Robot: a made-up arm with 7 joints. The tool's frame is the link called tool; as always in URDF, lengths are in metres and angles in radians.
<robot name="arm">
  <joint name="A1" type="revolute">
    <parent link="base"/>
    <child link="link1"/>
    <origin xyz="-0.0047 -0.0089 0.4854"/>
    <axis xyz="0 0.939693 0.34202"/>
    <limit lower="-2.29" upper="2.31"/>
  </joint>
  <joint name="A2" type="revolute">
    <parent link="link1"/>
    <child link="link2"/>
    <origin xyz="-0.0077 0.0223 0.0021"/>
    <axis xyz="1 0 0"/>
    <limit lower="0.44" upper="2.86"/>
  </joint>
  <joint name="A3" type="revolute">
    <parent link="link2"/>
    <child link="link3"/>
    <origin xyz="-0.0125 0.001 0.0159"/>
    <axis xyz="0 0 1"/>
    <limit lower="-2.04" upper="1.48"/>
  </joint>
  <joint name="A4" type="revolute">
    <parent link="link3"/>
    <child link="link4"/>
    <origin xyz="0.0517 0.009 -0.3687"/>
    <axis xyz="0 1 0"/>
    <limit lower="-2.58" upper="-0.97"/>
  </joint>
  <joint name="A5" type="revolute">
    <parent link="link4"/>
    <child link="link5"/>
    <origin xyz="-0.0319 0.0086 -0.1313"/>
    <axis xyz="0 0 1"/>
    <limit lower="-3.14" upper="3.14"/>
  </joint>
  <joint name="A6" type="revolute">
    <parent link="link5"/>
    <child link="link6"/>
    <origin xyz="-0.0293 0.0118 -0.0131"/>
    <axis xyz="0 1 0"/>
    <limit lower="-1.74" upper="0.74"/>
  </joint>
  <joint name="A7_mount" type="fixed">
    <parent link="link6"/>
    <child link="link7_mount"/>
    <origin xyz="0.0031 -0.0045 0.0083"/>
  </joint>
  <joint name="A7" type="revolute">
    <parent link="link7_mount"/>
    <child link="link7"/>
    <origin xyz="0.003 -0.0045 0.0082"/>
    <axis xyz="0 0 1"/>
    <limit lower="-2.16" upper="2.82"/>
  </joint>
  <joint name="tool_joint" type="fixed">
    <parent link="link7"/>
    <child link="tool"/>
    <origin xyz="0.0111 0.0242 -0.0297" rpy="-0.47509 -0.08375 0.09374"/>
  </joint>
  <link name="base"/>
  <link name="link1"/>
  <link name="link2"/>
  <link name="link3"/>
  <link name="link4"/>
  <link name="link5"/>
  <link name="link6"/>
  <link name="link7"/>
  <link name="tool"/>
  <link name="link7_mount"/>
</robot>
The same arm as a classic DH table. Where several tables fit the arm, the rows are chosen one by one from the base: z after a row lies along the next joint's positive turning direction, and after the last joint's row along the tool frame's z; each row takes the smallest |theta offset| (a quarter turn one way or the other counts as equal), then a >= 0, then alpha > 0; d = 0 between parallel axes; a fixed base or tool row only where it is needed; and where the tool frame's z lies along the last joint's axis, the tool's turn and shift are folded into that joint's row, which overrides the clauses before.
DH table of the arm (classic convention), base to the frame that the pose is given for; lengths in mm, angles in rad. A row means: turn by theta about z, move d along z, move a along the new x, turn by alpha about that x. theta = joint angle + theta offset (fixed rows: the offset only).
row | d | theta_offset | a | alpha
base (fixed) | 488.6 | 0 | -4.7 | -1.2218
A1 | 12.2 | 1.5708 | 5.7 | 1.5708
A2 | -20.2 | 1.2218 | 1 | -1.5708
A3 | -352.8 | -1.5708 | 51.7 | -1.5708
A4 | 17.6 | 0 | -31.9 | 1.5708
A5 | -144.4 | 0 | -29.3 | -1.5708
A6 | 2.8 | 0 | 6.1 | 1.5708
A7 | -52.6 | 0.255 | 16.8 | -0.4819
tool (fixed) | 44.5 | -0.1815 | 0 | 0
Joint limits (rad, base to tool): -2.29..2.31 0.44..2.86 -2.04..1.48 -2.58..-0.97 -3.14..3.14 -1.74..0.74 -2.16..2.82

